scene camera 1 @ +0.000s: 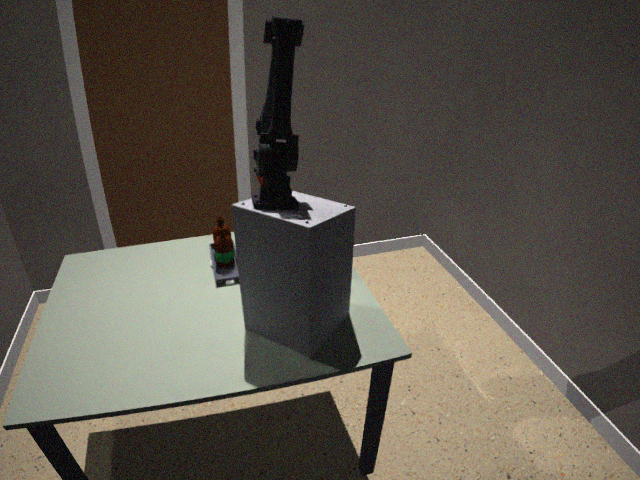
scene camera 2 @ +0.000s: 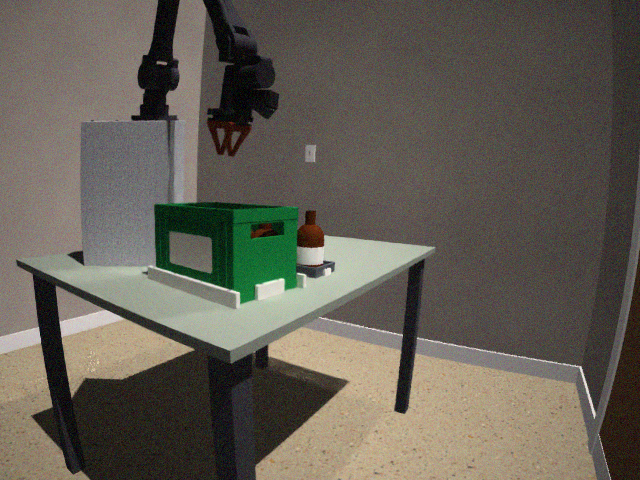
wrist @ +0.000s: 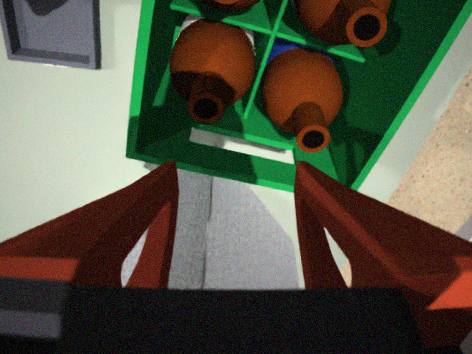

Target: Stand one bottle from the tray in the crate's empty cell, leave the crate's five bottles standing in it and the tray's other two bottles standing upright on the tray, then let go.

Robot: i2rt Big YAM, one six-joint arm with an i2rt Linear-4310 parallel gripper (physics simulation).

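Seen in the pictures: gripper, between the fingertips: (scene camera 2: 225,155) (wrist: 236,175); arm's base, origin of its link: (scene camera 1: 274,205) (scene camera 2: 154,120).
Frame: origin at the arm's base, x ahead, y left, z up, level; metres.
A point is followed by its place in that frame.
Note:
The green crate (scene camera 2: 263,268) @(x 0.551, y -0.069, z -0.360 m) (wrist: 134,100) @(x 0.329, y 0.032, z -0.243 m) stands on the table. In the wrist view several brown bottles stand in its cells, among them a white-labelled bottle (wrist: 215,55) @(x 0.351, y -0.016, z -0.296 m), a blue-labelled bottle (wrist: 302,92) @(x 0.341, y -0.091, z -0.293 m) and another bottle (wrist: 320,22) @(x 0.398, y -0.082, z -0.296 m); the far cells are cut off. The grey tray (scene camera 1: 225,282) @(x 0.252, y 0.171, z -0.410 m) (scene camera 2: 331,266) @(x 0.524, y 0.214, z -0.402 m) (wrist: 55,59) @(x 0.260, y 0.150, z -0.395 m) stands beside the crate. A green-labelled bottle (scene camera 1: 223,245) @(x 0.358, y 0.167, z -0.314 m) and a white-labelled bottle (scene camera 2: 310,242) @(x 0.504, y 0.146, z -0.334 m) stand upright on it; overlap hides how many stand there. My gripper (scene camera 2: 225,153) @(x 0.382, y -0.026, z -0.130 m) (wrist: 236,175) @(x 0.382, y -0.026, z -0.130 m) is partly open, empty and high above the crate, near its pedestal-side end in the wrist view.
A tall grey pedestal (scene camera 1: 294,268) @(x -0.139, y -0.030, z -0.118 m) (scene camera 2: 124,191) @(x 0.094, y -0.140, z -0.216 m) carries the arm and hides the crate in scene camera 1. Low white rails (scene camera 2: 193,286) @(x 0.444, y -0.162, z -0.400 m) stand along the crate's foot. The pale green table (scene camera 1: 129,320) @(x 0.091, y 0.509, z -0.418 m) (scene camera 2: 372,253) @(x 0.463, y 0.564, z -0.418 m) bears everything.

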